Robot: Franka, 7 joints.
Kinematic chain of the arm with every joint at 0, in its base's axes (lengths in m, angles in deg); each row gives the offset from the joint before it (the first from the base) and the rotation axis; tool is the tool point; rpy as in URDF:
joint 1: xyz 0 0 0.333 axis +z
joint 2: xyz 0 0 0 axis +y
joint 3: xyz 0 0 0.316 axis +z
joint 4: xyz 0.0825 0 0 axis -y
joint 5: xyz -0.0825 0 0.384 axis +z
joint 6: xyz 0 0 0 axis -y
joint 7: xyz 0.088 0 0 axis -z
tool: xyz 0 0 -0.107 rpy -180 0 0
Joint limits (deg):
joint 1: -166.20..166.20
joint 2: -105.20..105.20
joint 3: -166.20..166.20
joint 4: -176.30..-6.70
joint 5: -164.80..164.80
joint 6: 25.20..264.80
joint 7: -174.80..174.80
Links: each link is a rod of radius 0.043 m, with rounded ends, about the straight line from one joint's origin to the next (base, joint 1, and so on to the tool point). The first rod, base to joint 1, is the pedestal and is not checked.
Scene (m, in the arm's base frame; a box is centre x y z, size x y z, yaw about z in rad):
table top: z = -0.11
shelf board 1: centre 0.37 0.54 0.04 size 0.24 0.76 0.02 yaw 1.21
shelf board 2: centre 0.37 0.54 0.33 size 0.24 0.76 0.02 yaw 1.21
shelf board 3: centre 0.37 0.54 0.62 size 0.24 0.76 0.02 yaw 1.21
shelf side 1: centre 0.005 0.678 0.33 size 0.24 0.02 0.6 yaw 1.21
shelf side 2: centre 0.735 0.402 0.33 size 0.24 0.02 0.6 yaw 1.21
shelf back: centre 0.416 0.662 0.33 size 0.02 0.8 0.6 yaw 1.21
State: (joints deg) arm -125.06 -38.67 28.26 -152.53 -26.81 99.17 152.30
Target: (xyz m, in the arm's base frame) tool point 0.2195 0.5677 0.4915
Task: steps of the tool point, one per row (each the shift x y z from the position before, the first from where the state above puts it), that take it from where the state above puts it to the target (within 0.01 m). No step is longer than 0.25 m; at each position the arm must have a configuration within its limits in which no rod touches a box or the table.
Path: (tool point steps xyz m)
1: 0.1821 -0.0232 0.1029
2: 0.2099 0.0875 0.0458
3: 0.1701 0.1761 -0.0401
4: 0.0274 0.1710 -0.0073
5: -0.0351 0.1783 -0.0097
6: -0.0983 0.1623 -0.0113
7: -0.1539 0.1243 -0.0127

